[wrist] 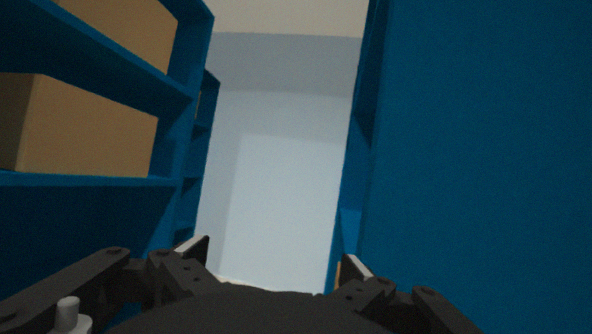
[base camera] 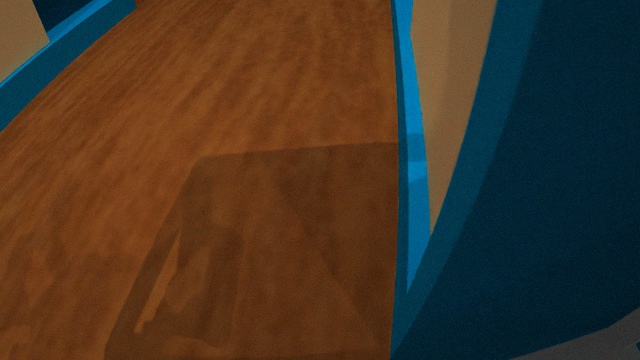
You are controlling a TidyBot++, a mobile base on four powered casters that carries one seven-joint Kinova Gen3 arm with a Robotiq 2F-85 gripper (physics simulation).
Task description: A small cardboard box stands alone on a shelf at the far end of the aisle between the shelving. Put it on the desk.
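Places are measured from the arm's base along level axes (x back, y left, z down), in metres.
Pixels of known places: gripper, between the fingertips: (wrist: 274, 260).
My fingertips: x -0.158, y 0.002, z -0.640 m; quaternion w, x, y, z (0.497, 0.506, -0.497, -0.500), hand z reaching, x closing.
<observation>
Behind a point stands the place of what it marks.
My gripper (wrist: 274, 260) @(x -0.158, y 0.002, z -0.640 m) is open, with its two fingertips wide apart at the bottom of the wrist view and no object between them. It points up along the aisle between blue shelving, towards a pale wall at the far end. The small cardboard box standing alone on a shelf cannot be made out in either view. The desk does not show in either view. The gripper does not show in the base camera view.
A blue shelf unit (wrist: 167, 182) @(x -1.157, y 0.542, z -0.580 m) with large cardboard boxes (wrist: 90, 130) @(x -0.781, y 0.651, z -0.744 m) stands on the left. A blue side panel (wrist: 480, 150) @(x -0.176, y -0.145, z -0.738 m) (base camera: 575, 150) @(x -0.187, y -0.100, z 0.122 m) is very close on the right. The brown floor (base camera: 280, 100) @(x -0.613, y 0.024, z 0.396 m) runs between the shelving, with shadows on it.
</observation>
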